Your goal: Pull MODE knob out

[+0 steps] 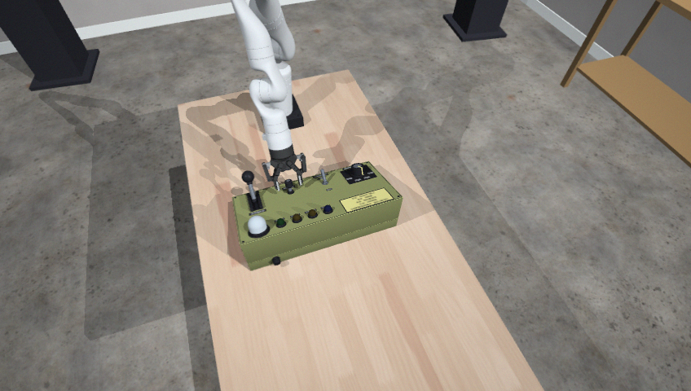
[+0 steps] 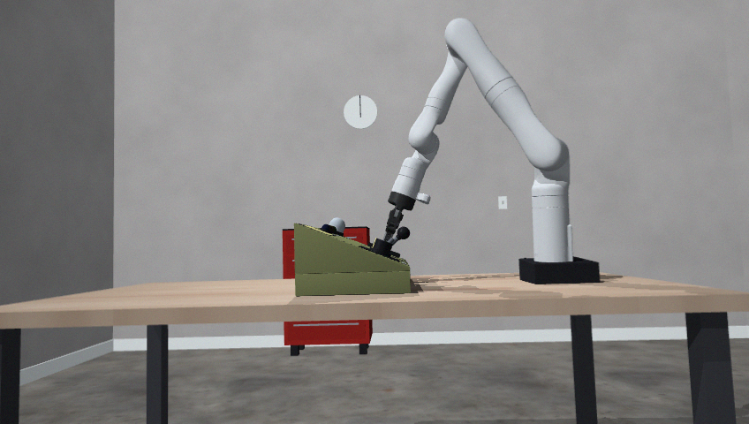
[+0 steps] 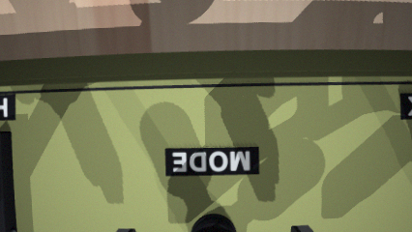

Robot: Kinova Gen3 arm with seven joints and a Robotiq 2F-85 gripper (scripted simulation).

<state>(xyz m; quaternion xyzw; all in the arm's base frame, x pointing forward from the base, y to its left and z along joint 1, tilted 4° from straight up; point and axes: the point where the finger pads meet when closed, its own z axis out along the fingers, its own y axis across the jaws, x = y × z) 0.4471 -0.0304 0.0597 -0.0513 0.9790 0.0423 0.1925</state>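
My hand is 20 mm above the black mode knob and 10 mm short of it. Also, from my hand: rotary selector 240 mm to the left, 20 mm below, 10 mm behind; black ball lever 120 mm to the right; check toggle 120 mm to the left, 10 mm below, 10 mm behind.
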